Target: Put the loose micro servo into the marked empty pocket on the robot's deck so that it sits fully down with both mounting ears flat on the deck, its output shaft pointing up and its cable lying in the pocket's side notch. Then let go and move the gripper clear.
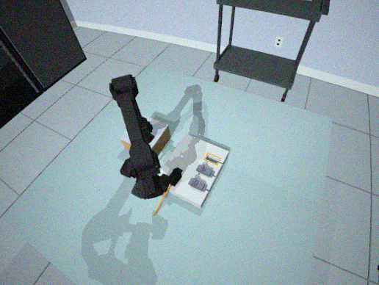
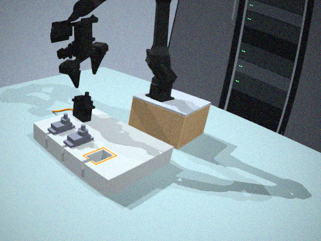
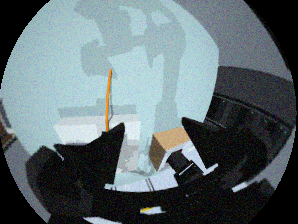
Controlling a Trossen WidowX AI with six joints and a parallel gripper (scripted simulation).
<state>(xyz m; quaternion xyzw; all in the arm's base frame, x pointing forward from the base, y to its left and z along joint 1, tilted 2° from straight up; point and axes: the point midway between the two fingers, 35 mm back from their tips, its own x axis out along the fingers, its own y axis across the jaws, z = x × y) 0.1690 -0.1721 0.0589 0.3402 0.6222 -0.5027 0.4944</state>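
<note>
Right now the white deck is 5 cm ahead of my gripper tip, 20 cm to the left of it and 10 cm below it.
</note>
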